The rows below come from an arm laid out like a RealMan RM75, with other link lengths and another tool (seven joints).
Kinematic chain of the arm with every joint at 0, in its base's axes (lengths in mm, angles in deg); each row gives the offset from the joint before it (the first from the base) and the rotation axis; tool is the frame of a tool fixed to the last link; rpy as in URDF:
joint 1: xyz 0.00 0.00 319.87 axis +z
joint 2: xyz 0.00 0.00 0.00 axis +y
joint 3: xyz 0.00 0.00 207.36 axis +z
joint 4: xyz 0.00 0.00 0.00 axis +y
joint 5: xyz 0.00 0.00 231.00 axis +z
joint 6: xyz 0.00 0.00 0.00 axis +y
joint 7: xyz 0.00 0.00 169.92 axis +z
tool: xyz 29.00 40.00 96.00 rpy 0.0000 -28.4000 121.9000
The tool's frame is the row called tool.
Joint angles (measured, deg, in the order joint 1, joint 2, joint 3, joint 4, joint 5, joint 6, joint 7), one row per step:
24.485, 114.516, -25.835, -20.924, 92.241, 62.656, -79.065
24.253, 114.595, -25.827, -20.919, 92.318, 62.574, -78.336
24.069, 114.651, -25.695, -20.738, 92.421, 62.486, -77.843
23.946, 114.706, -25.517, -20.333, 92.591, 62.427, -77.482
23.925, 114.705, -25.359, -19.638, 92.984, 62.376, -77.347
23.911, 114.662, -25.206, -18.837, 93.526, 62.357, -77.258
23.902, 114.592, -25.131, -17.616, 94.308, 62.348, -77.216
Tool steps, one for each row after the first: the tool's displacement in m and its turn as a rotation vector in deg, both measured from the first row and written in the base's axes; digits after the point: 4 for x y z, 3 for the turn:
0.0015, -0.0009, 0.0002, -0.026, 0.767, -0.586
0.0031, -0.0018, 0.0002, 0.014, 1.486, -1.166
0.0044, -0.0027, -0.0005, 0.039, 2.312, -1.725
0.0052, -0.0034, -0.0016, 0.122, 3.210, -2.222
0.0059, -0.0039, -0.0023, 0.287, 4.196, -2.723
0.0066, -0.0050, -0.0043, 0.380, 5.525, -3.366

